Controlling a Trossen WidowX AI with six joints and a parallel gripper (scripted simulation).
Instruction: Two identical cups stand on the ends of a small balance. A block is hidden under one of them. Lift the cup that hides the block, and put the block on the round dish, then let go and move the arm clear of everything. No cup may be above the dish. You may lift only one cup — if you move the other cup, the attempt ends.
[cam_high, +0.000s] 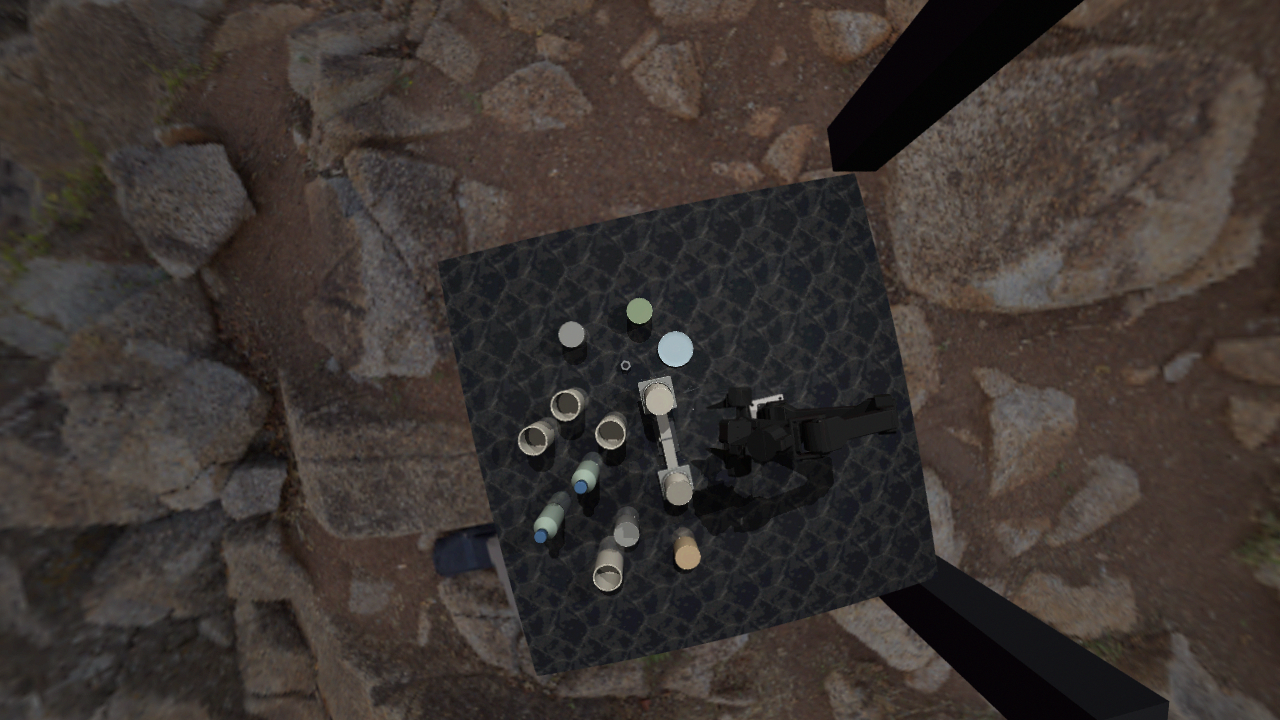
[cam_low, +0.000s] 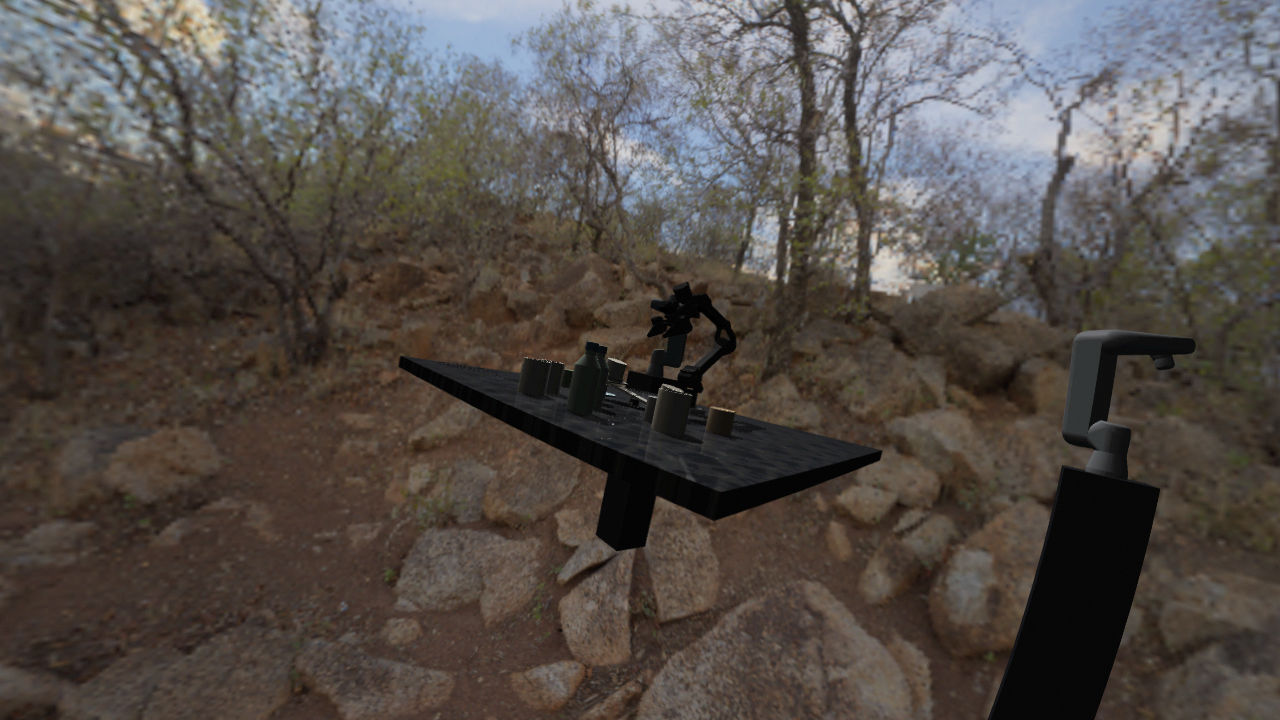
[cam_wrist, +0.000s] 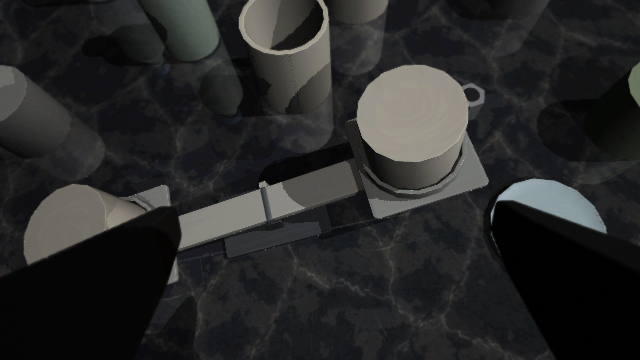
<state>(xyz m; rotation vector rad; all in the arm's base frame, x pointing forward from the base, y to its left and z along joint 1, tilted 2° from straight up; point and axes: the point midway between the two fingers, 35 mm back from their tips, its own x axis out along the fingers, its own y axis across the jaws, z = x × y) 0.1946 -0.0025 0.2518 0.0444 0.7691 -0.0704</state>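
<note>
Now: gripper tip 6 cm short of the pale green block, 19 cm to the right of it and 21 cm above it. Round my gripper tip: pale blue round dish (4 cm ahead, 19 cm to the right, 24 cm below); then balance beam (8 cm ahead, 6 cm to the left, 21 cm below); then cream cup (10 cm ahead, 8 cm to the right, 14 cm below).
</note>
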